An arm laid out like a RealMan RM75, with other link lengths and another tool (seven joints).
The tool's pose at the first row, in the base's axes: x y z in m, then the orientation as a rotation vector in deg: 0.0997 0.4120 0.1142 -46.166 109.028 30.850
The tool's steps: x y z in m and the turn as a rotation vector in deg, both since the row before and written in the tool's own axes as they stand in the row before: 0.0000 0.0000 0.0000 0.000 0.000 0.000; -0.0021 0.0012 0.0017 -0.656 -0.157 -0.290; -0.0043 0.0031 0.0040 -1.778 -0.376 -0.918; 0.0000 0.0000 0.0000 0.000 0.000 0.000; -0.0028 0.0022 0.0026 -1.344 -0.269 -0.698; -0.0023 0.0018 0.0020 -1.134 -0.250 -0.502; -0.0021 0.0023 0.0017 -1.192 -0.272 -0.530; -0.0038 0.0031 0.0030 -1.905 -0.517 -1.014; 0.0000 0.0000 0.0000 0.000 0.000 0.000; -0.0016 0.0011 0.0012 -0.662 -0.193 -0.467; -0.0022 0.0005 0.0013 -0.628 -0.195 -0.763; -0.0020 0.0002 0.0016 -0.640 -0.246 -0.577
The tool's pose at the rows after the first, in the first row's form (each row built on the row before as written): 0.0997 0.4120 0.1142 -46.166 109.028 30.850; 0.1005 0.4146 0.1154 -46.790 108.653 31.370; 0.1019 0.4207 0.1176 -48.614 107.597 32.679; 0.1019 0.4207 0.1176 -48.614 107.597 32.679; 0.1026 0.4248 0.1191 -49.996 106.792 33.656; 0.1030 0.4281 0.1204 -51.070 106.127 34.539; 0.1027 0.4314 0.1217 -52.193 105.407 35.466; 0.1028 0.4367 0.1240 -54.084 104.064 36.866; 0.1028 0.4367 0.1240 -54.084 104.064 36.866; 0.1029 0.4387 0.1250 -54.829 103.512 37.284; 0.1037 0.4407 0.1265 -55.798 102.785 37.484; 0.1048 0.4427 0.1277 -56.590 102.117 37.828
